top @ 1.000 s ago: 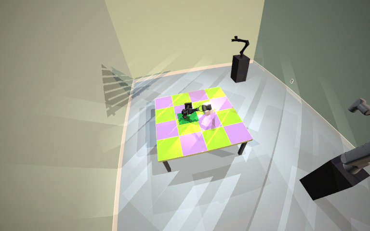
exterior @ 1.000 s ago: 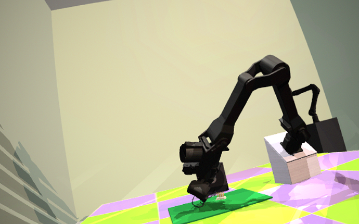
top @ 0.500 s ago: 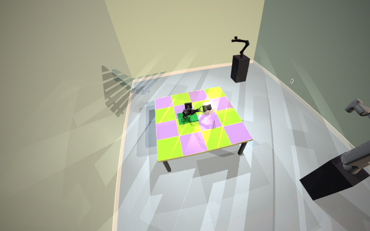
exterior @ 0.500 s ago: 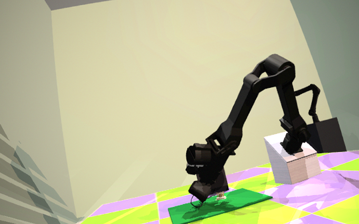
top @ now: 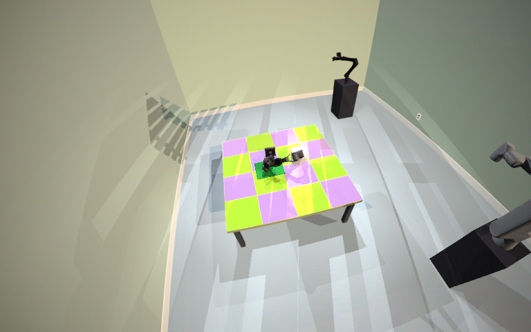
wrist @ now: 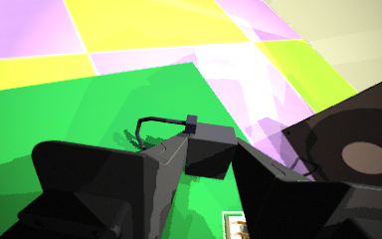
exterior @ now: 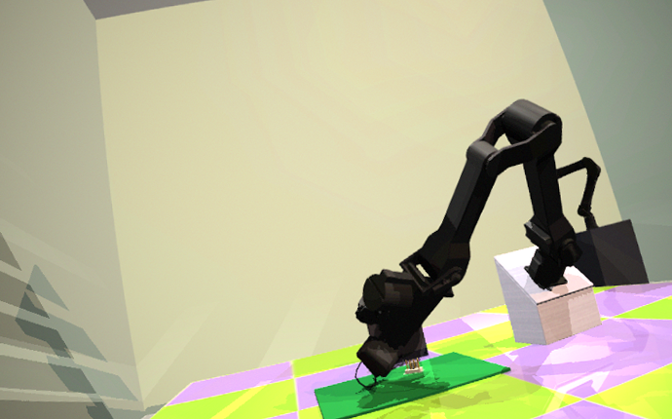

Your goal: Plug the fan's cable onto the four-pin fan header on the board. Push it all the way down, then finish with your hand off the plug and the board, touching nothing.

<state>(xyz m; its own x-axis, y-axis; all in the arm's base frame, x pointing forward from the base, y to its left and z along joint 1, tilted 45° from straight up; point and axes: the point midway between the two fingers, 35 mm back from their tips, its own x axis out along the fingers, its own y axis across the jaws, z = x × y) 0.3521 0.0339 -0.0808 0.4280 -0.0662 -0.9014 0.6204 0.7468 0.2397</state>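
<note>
My gripper tip is now 40 mm past the green board, 50 mm to the right of it and 60 mm above it. From my gripper tip the other things lie so: fan (100 mm behind, 140 mm to the right, 20 mm above); black fan plug (10 mm behind, 10 mm below); four-pin header (80 mm behind, 10 mm to the left, 40 mm below).
</note>
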